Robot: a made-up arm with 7 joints. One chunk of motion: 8 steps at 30 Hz.
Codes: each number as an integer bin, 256 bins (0 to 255) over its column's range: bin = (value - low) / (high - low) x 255, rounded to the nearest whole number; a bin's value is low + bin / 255 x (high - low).
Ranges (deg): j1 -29..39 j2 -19..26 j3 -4..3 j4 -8..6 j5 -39..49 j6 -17..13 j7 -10..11
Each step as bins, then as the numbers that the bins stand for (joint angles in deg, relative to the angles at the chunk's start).
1 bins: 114 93 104 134 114 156 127
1 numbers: 1.40 -2.59 -1.15 -0.64 0.34 1.35 0.46
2 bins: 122 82 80 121 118 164 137
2 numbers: 3.53 -4.53 -1.80 -1.36 1.72 2.29 1.28
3 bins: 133 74 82 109 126 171 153
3 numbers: 6.47 -5.94 -1.75 -2.02 4.48 3.12 2.60
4 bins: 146 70 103 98 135 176 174
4 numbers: 9.93 -6.65 -1.17 -2.62 7.59 3.71 4.33
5 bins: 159 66 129 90 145 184 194
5 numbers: 13.40 -7.35 -0.46 -3.06 11.04 4.65 5.98
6 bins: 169 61 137 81 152 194 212
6 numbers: 16.07 -8.24 -0.24 -3.55 13.45 5.82 7.46
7 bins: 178 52 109 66 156 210 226
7 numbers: 18.47 -9.82 -1.01 -4.38 14.84 7.71 8.61
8 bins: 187 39 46 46 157 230 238
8 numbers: 20.87 -12.12 -2.74 -5.47 15.18 10.06 9.60
